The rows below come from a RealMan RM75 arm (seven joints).
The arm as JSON. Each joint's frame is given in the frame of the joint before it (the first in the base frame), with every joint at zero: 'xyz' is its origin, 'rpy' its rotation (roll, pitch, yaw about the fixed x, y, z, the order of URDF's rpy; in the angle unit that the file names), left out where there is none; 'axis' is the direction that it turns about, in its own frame. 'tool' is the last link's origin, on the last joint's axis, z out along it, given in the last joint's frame.
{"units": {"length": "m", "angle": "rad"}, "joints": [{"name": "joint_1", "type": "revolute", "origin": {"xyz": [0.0, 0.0, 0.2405]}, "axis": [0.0, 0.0, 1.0]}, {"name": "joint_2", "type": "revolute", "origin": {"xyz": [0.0, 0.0, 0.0]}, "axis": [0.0, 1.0, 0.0]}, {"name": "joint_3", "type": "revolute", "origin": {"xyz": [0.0, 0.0, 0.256]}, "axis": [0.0, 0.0, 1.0]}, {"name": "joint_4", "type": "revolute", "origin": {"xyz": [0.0, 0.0, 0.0]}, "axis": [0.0, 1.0, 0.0]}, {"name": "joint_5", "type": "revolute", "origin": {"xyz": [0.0, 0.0, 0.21]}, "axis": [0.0, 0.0, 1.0]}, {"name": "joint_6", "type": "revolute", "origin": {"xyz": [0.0, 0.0, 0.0]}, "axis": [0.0, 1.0, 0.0]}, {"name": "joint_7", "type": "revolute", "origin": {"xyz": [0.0, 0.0, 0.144]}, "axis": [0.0, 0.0, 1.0]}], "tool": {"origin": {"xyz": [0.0, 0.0, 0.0]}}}
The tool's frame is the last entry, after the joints.
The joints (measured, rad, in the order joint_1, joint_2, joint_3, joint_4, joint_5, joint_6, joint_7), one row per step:
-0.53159, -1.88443, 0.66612, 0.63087, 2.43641, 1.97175, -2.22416
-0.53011, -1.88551, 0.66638, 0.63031, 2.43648, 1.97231, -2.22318
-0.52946, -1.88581, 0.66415, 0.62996, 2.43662, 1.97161, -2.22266
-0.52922, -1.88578, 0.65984, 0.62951, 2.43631, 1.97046, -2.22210
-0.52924, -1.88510, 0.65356, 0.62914, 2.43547, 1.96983, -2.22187
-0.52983, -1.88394, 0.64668, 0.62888, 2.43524, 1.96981, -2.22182
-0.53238, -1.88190, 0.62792, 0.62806, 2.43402, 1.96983, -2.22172
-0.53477, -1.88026, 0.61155, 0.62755, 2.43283, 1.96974, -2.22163
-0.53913, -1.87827, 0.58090, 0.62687, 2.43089, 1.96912, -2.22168
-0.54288, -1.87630, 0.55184, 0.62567, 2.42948, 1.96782, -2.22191
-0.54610, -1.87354, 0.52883, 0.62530, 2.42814, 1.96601, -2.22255
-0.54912, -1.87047, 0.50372, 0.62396, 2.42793, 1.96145, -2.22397
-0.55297, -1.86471, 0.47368, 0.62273, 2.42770, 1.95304, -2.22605
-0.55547, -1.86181, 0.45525, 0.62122, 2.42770, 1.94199, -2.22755
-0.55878, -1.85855, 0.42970, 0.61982, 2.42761, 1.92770, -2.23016
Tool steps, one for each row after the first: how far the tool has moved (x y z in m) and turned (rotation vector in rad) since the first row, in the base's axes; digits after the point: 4 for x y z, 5 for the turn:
-0.0002, -0.0007, -0.0005, -0.00139, -0.00154, 0.00075
-0.0004, -0.0008, -0.0006, 0.00065, -0.00261, 0.00186
-0.0005, -0.0005, -0.0003, 0.00515, -0.00454, 0.00316
-0.0006, -0.0001, 0.0003, 0.01149, -0.00748, 0.00495
-0.0006, 0.0006, 0.0012, 0.01774, -0.01012, 0.00653
0.0000, 0.0025, 0.0033, 0.03444, -0.01887, 0.00986
0.0005, 0.0042, 0.0051, 0.04922, -0.02659, 0.01241
0.0016, 0.0073, 0.0080, 0.07659, -0.04137, 0.01743
0.0023, 0.0101, 0.0108, 0.10252, -0.05497, 0.02315
0.0028, 0.0127, 0.0136, 0.12463, -0.06413, 0.02749
0.0028, 0.0153, 0.0165, 0.14934, -0.07217, 0.03449
0.0023, 0.0191, 0.0209, 0.18239, -0.07817, 0.04306
0.0016, 0.0219, 0.0231, 0.20631, -0.07929, 0.04982
0.0007, 0.0257, 0.0262, 0.23852, -0.08186, 0.05960

